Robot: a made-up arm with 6 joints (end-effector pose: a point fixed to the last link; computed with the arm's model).
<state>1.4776 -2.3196 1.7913 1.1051 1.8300 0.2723</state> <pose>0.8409 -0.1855 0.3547 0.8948 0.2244 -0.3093 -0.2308</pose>
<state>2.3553 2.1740 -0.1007 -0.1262 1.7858 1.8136</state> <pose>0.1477 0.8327 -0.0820 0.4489 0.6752 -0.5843 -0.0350</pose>
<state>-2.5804 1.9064 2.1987 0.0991 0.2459 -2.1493</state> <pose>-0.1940 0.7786 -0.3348 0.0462 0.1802 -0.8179 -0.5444</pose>
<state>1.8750 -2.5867 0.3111 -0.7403 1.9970 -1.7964</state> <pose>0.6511 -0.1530 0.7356 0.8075 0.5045 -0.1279 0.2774</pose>
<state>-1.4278 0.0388 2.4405 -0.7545 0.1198 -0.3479</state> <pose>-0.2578 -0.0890 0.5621 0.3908 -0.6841 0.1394 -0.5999</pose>
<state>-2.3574 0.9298 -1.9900 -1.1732 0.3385 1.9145</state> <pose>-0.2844 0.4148 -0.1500 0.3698 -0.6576 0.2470 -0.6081</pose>
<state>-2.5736 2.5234 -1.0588 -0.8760 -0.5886 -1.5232</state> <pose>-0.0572 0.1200 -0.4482 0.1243 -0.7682 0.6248 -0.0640</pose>
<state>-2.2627 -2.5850 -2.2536 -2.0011 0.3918 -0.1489</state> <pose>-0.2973 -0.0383 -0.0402 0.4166 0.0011 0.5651 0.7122</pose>
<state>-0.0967 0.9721 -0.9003 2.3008 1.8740 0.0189</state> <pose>0.1738 -0.0540 0.2362 0.4368 -0.5885 0.6803 -0.0018</pose>
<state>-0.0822 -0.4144 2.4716 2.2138 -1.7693 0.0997</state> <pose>0.5589 0.5830 0.6460 0.4403 -0.3042 -0.7577 0.3734</pose>
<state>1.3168 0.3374 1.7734 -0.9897 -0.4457 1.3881</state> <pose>0.2076 0.0338 0.0902 0.6591 0.1858 0.3049 0.6619</pose>
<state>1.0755 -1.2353 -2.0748 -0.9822 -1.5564 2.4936</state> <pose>0.1436 -0.1031 0.6361 0.3186 -0.3510 0.5093 0.7183</pose>
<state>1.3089 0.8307 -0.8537 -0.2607 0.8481 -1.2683</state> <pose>0.1783 0.5874 -0.2020 0.3278 0.0517 0.8135 0.4775</pose>
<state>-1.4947 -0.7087 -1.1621 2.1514 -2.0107 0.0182</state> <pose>0.0815 -0.5830 0.0044 0.5537 -0.7410 0.1712 0.3391</pose>
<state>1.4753 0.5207 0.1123 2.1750 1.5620 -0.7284</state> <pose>0.3217 -0.3047 -0.0196 0.2138 0.6557 -0.6367 0.3450</pose>
